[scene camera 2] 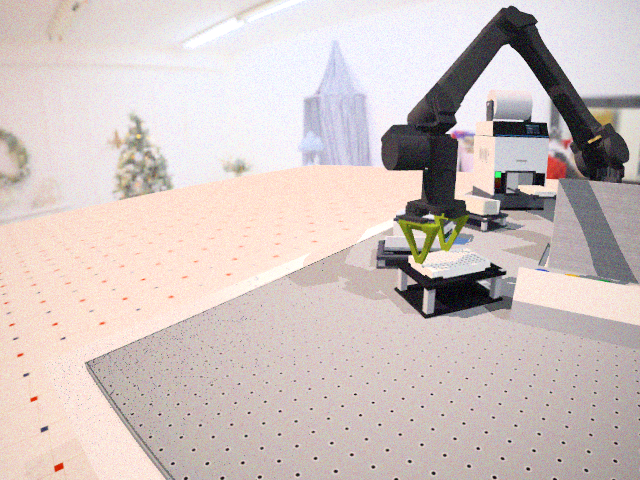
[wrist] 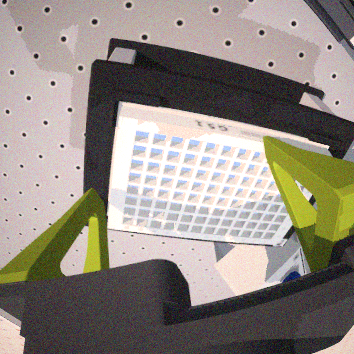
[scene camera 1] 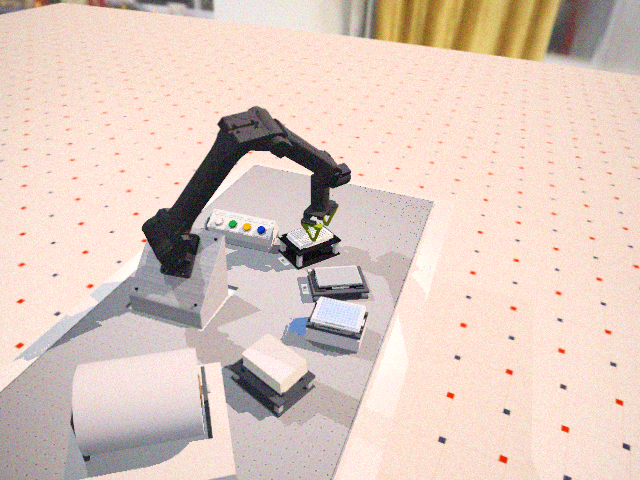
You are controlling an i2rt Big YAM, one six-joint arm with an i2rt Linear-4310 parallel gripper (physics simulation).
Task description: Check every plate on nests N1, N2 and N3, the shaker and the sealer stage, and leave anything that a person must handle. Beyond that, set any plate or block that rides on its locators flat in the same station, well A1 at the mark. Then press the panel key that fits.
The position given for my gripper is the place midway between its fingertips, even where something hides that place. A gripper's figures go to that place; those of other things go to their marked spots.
My gripper (scene camera 1: 319, 233) is 162 cm from the lens. A white plate (scene camera 1: 334, 313): 133 cm from the lens. A white cylinder device (scene camera 1: 117, 404): 68 cm from the lens. The marked spots on the white cylinder device and the white plate are 76 cm apart.
